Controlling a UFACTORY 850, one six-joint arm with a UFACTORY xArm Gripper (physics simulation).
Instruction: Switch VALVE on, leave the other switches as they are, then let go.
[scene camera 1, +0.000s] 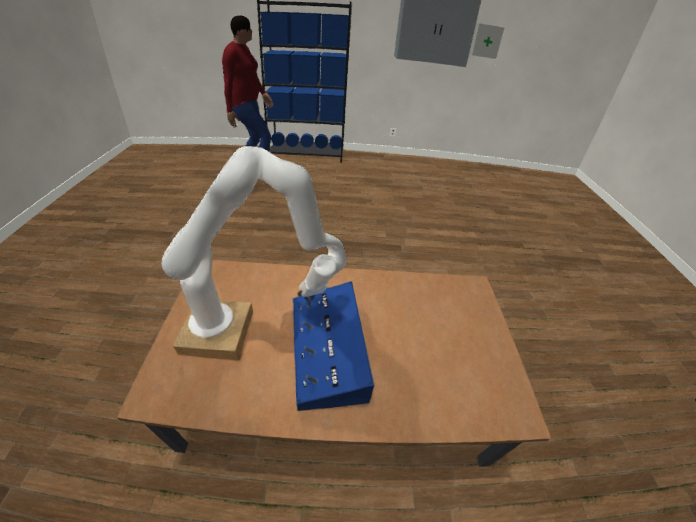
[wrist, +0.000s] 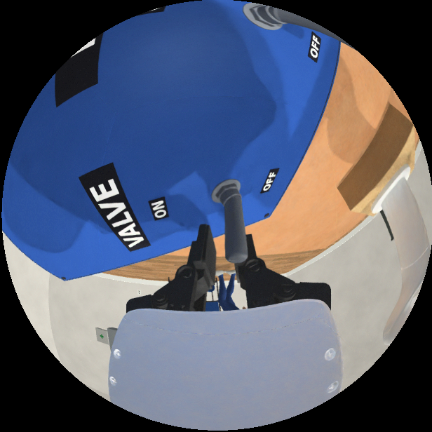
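The VALVE lever (wrist: 234, 222) is a grey rod on a hex base. In the wrist view it stands out from the panel between the ON label (wrist: 159, 208) and the OFF label (wrist: 269, 181). The VALVE label (wrist: 114, 207) is beside ON. My gripper (scene camera 1: 304, 296) (wrist: 222, 235) is at the far end of the blue switch panel (scene camera 1: 346, 337) (wrist: 150, 125). Its black fingers stand slightly apart, shut on the VALVE lever, with the rod's tip overlapping the right finger in the wrist view. Contact with the left finger cannot be made out.
Three other levers (scene camera 1: 307, 325) (scene camera 1: 309, 351) (scene camera 1: 311, 380) stand in a row along the panel toward the near side. Part of the neighbouring lever (wrist: 295, 17) shows at the top of the wrist view. The arm's wooden base (scene camera 1: 213, 346) (wrist: 361, 195) stands left of the panel on the table (scene camera 1: 438, 348).
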